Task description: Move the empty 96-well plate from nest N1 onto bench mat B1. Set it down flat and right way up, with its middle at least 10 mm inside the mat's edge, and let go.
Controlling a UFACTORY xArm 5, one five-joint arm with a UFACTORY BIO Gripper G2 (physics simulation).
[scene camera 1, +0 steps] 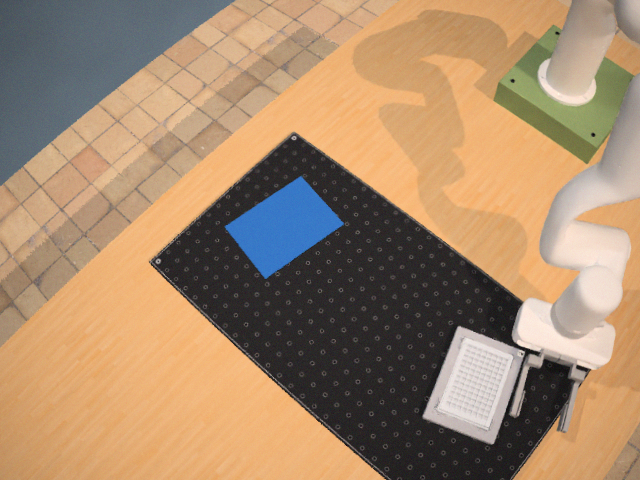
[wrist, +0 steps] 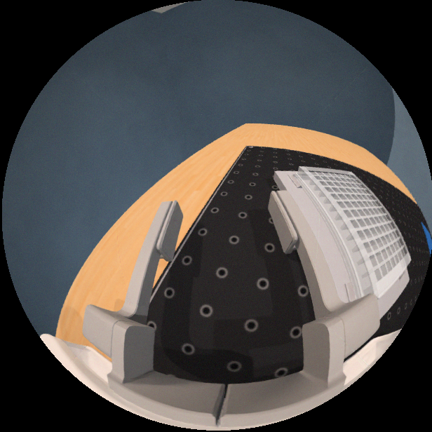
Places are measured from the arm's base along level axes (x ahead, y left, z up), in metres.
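Pixels of known places: end effector, tool point: point(scene camera 1: 541, 411); arm's base, origin of the base link: point(scene camera 1: 566, 82).
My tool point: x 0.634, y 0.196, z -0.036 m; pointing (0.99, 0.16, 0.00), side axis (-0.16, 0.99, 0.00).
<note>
For each thing: its top centre in the pictures, then the offset to it from my tool point. Level surfaces: height alone.
- white 96-well plate, middle of its top: point(scene camera 1: 477, 381) dx +0.009, dy -0.115, dz +0.013 m
- grey nest N1, middle of its top: point(scene camera 1: 476, 383) dx +0.009, dy -0.115, dz +0.002 m
- blue bench mat B1, its level: dz -0.011 m
- wooden table, its level: dz -0.026 m
The white 96-well plate point(scene camera 1: 475, 382) point(wrist: 367, 215) sits flat in the grey nest N1 point(scene camera 1: 462, 427) point(wrist: 315, 227), its grid of wells facing up. The blue bench mat B1 point(scene camera 1: 284, 227) point(wrist: 427, 240) lies flat in scene camera 1; a sliver of it shows at the right edge of the wrist view. My gripper point(scene camera 1: 538, 421) point(wrist: 226, 220) is shut with nothing between its fingers, which still stand well apart at their narrowest. It is beside the nest, on the side away from the blue mat. One finger is near the nest's edge; whether they touch is hidden.
A black board with rows of holes point(scene camera 1: 361, 310) point(wrist: 235, 290) lies under the nest and the blue mat, on the wooden table point(scene camera 1: 129, 372) point(wrist: 110, 265). The arm stands on a green base block point(scene camera 1: 542, 121) at the upper right. One finger reaches over the board's near edge.
</note>
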